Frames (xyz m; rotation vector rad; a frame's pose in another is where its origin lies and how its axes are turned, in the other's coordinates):
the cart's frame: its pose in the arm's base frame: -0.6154 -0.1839 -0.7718 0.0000 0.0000 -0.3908
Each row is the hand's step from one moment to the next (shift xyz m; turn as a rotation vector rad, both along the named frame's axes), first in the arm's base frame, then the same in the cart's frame.
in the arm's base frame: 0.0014 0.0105 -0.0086 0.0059 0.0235 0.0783
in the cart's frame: -0.0027 0.0102 -0.0086 -0.0035 0.0240 0.0783
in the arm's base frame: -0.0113 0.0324 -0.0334 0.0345 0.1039 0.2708
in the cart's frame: -0.0228 0.0257 -0.0334 -0.0077 0.1092 0.2708
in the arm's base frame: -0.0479 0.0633 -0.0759 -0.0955 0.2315 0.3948
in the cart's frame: -0.0684 0.0403 -0.0759 -0.1765 0.1777 0.3948
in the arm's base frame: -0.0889 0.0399 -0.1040 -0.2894 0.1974 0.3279
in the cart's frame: -0.0974 0.0030 -0.1040 -0.3428 0.0723 0.3279
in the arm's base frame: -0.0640 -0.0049 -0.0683 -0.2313 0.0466 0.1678
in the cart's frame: -0.0573 -0.0289 -0.0683 -0.2316 -0.0450 0.1678
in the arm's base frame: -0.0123 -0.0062 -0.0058 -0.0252 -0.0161 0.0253
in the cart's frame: -0.0090 -0.0104 -0.0058 -0.0172 -0.0245 0.0253
